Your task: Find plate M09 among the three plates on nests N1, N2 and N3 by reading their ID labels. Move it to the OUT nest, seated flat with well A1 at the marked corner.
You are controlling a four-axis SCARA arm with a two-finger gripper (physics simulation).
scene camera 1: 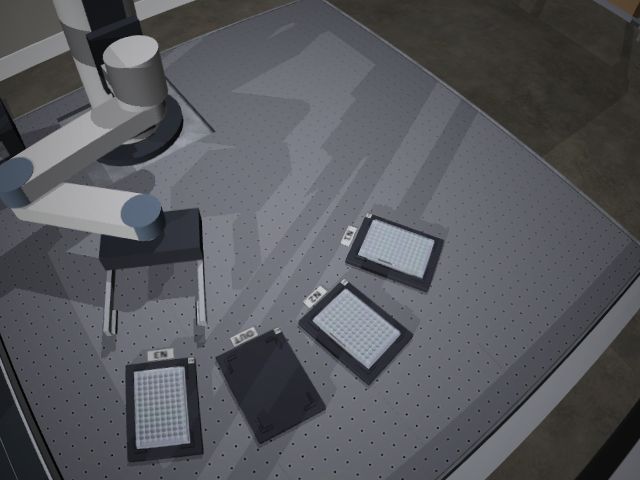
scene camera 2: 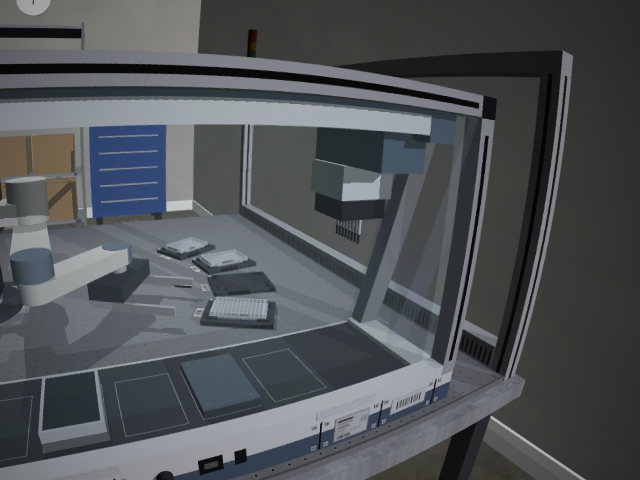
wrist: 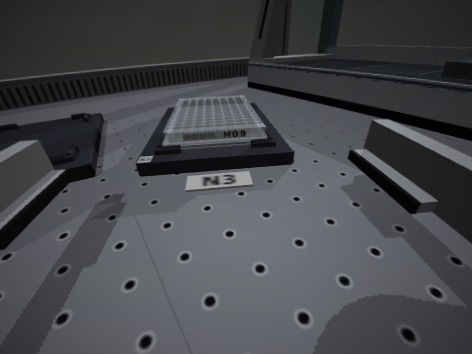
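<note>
Plate M09, clear with a readable M09 label in the wrist view, sits on nest N3. The OUT nest is black, with corner brackets and no plate; its marked corner tag is by the OUT label. Another plate sits on nest N2, and one on nest N1; their IDs are not readable. My gripper is open and empty, short of nest N3 on its label side.
The arm's base column stands at the back left in scene camera 1. A liquid-handling deck with a raised blue-grey block lies beyond N3's side. A pipetting head hangs above the deck area. A slotted rail runs behind the nests.
</note>
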